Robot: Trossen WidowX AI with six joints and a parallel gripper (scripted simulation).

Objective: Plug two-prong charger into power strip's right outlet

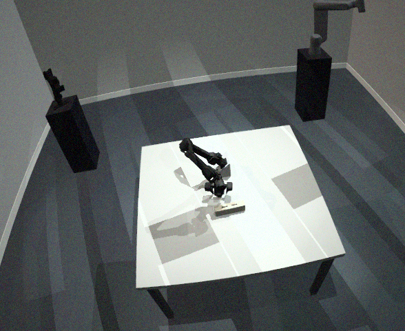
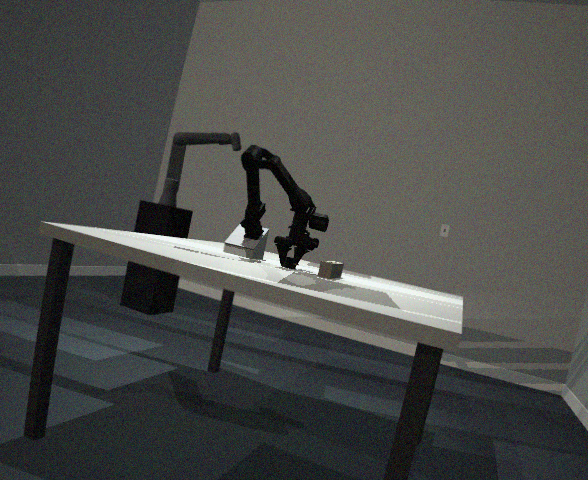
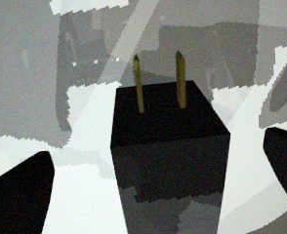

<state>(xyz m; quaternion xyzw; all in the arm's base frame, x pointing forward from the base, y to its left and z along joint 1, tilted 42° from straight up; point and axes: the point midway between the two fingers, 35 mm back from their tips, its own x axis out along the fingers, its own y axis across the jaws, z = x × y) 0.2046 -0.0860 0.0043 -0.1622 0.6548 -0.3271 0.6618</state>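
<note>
Now: gripper tip 20 mm short of the two-prong charger and 10 mm below it.
</note>
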